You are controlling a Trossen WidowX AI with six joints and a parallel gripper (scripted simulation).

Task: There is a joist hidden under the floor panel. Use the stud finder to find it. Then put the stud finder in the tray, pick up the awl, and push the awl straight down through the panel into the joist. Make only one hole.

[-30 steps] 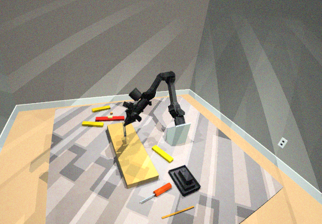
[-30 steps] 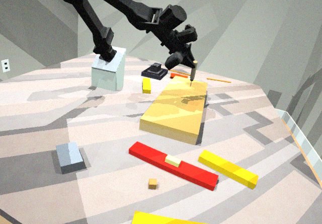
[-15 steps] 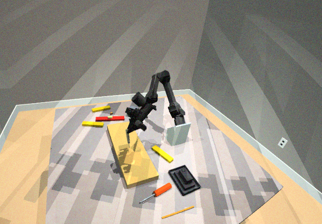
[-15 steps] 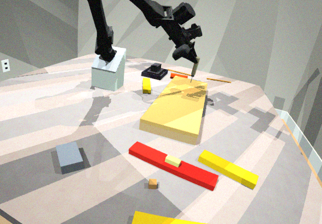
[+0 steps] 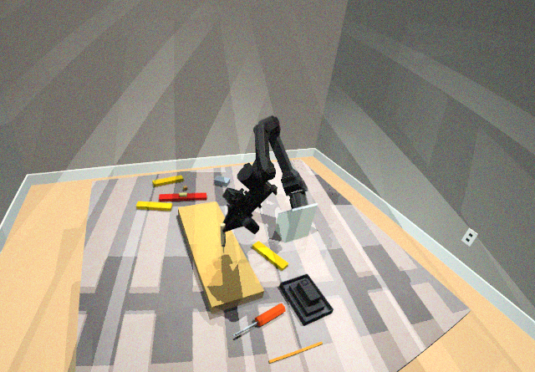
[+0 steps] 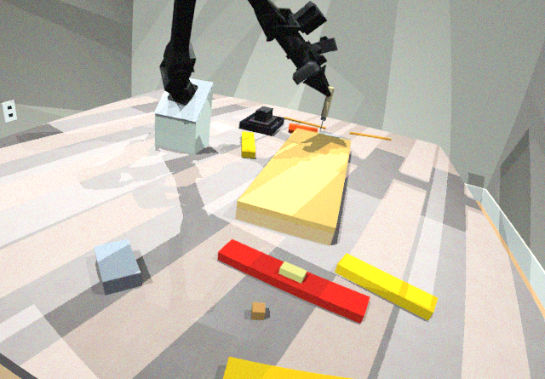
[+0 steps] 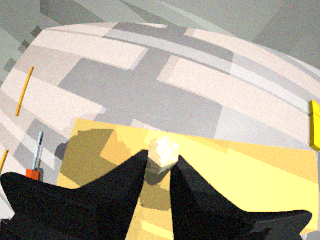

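The awl lies 5 cm below my gripper tip. Round my gripper tip: stud finder 25 cm behind, 20 cm to the left, 15 cm below; then black tray 25 cm behind, 21 cm to the left, 18 cm below; then red level 47 cm to the right, 18 cm below, 7 cm ahead.
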